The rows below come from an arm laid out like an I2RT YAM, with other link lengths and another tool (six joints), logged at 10 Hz.
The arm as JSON. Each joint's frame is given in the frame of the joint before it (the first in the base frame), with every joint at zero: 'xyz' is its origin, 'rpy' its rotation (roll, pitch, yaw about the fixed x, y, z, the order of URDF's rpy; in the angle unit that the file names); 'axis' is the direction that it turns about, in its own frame. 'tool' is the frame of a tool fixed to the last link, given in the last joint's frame.
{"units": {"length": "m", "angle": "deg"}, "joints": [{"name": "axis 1", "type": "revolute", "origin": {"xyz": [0.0, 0.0, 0.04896], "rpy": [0.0, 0.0, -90.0]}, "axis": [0.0, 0.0, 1.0]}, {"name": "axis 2", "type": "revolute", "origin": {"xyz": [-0.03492, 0.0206, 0.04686], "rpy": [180.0, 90.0, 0.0]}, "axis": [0.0, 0.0, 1.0]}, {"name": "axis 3", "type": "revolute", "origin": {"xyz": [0.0, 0.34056, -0.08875], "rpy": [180.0, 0.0, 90.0]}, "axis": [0.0, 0.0, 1.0]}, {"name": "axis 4", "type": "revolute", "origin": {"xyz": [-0.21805, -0.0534, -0.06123], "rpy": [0.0, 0.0, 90.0]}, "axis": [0.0, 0.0, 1.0]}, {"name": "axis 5", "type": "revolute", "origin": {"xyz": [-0.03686, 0.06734, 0.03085], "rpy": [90.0, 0.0, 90.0]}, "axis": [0.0, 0.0, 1.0]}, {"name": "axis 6", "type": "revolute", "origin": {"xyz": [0.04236, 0.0, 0.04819], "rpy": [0.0, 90.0, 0.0]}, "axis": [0.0, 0.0, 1.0]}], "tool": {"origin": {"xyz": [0.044, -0.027, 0.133], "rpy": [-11.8, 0.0, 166.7]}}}
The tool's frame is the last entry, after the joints.
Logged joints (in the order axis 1, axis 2, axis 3, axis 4, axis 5, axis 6), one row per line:
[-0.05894 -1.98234 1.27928 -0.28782 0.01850 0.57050]
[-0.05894 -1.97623 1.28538 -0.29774 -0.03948 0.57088]
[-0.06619 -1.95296 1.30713 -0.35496 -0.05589 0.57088]
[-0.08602 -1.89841 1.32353 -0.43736 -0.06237 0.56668]
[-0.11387 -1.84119 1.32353 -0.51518 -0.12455 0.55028]
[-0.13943 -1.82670 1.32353 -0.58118 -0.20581 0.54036]
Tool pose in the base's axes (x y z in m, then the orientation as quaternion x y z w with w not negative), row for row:
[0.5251 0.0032 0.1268 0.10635 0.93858 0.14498 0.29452]
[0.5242 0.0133 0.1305 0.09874 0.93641 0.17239 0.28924]
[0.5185 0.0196 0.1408 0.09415 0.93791 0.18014 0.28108]
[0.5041 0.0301 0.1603 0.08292 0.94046 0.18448 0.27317]
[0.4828 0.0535 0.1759 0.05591 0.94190 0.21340 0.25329]
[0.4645 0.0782 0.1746 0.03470 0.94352 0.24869 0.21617]
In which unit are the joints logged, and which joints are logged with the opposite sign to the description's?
The joints are logged in radians. Opposite sign: axis 1, axis 2.
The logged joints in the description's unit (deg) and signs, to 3 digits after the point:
[3.377 113.580 73.297 -16.491 1.060 32.687]
[3.377 113.230 73.647 -17.059 -2.262 32.709]
[3.792 111.896 74.893 -20.338 -3.202 32.709]
[4.929 108.771 75.833 -25.059 -3.574 32.468]
[6.524 105.492 75.833 -29.518 -7.136 31.529]
[7.989 104.662 75.833 -33.299 -11.792 30.960]

